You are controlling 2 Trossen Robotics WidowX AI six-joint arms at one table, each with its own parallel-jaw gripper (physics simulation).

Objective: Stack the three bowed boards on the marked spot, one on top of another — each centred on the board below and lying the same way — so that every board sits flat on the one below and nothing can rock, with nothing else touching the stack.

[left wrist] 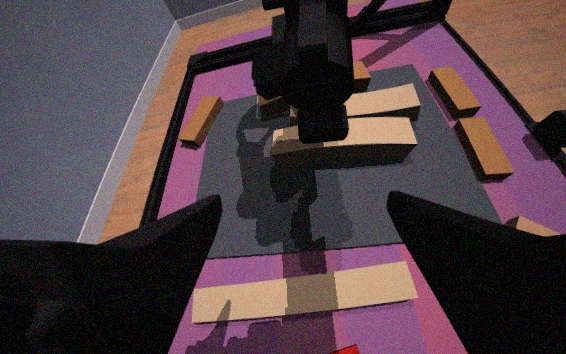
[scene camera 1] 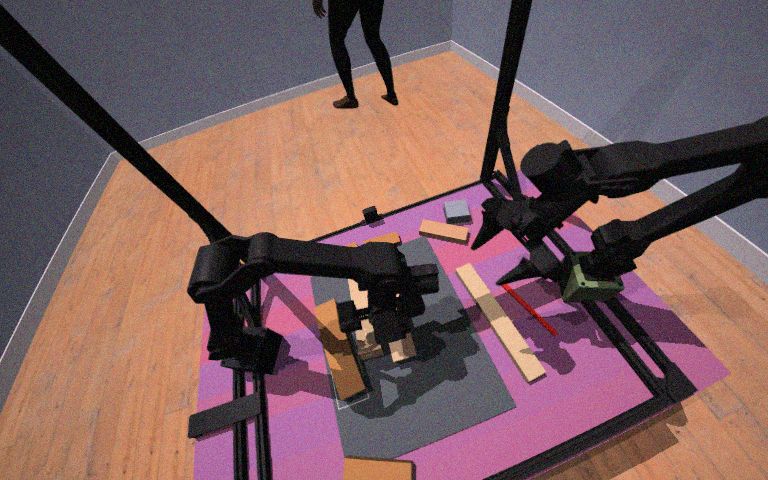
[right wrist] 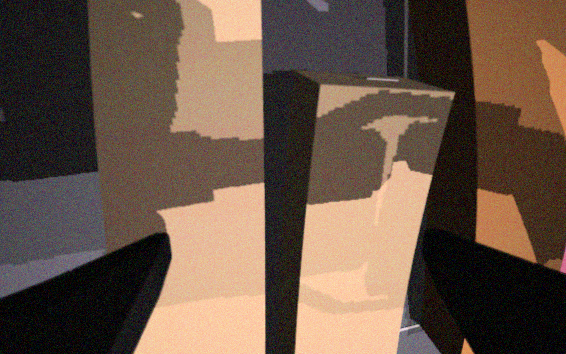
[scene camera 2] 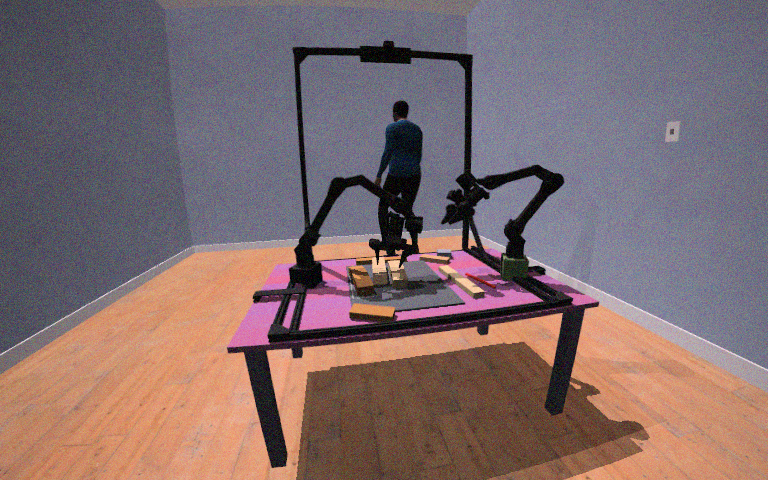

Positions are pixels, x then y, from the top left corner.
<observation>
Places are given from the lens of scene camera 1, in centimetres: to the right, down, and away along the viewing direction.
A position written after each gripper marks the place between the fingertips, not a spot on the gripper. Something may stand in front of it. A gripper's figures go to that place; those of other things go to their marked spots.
left gripper (scene camera 1: 483, 266): 19, 5, 49
right gripper (scene camera 1: 379, 323): -1, 20, 62
long pale plank (scene camera 1: 524, 359): 32, 27, 57
</observation>
